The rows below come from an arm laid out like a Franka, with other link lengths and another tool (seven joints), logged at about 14 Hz.
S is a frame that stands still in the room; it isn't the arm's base.
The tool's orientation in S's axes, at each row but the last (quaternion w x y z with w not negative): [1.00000 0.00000 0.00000 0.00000]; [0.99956 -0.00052 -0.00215 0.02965]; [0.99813 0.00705 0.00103 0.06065]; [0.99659 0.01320 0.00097 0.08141]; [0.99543 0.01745 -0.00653 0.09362]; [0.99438 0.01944 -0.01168 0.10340]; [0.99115 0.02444 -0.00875 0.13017]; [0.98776 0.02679 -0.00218 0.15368]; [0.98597 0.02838 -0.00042 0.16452]
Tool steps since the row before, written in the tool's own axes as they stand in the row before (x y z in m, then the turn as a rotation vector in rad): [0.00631 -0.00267 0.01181 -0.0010 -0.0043 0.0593]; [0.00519 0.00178 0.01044 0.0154 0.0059 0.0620]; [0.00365 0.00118 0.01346 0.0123 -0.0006 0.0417]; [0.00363 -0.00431 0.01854 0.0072 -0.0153 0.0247]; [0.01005 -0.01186 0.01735 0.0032 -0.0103 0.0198]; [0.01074 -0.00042 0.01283 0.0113 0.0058 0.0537]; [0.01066 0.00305 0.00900 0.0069 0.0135 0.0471]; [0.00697 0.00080 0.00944 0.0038 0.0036 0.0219]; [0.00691 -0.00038 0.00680 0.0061 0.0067 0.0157]
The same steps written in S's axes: [0.00631 -0.00267 0.01181 -0.0010 -0.0043 0.0593]; [0.00503 0.00209 0.01046 0.0148 0.0069 0.0621]; [0.00352 0.00143 0.01347 0.0124 0.0003 0.0417]; [0.00436 -0.00415 0.01842 0.0097 -0.0146 0.0243]; [0.01192 -0.01040 0.01710 0.0049 -0.0102 0.0195]; [0.01035 0.00127 0.01309 0.0088 0.0058 0.0542]; [0.00941 0.00523 0.00938 0.0027 0.0124 0.0478]; [0.00643 0.00237 0.00956 0.0026 0.0034 0.0221]; [0.00672 0.00150 0.00684 0.0037 0.0074 0.0161]
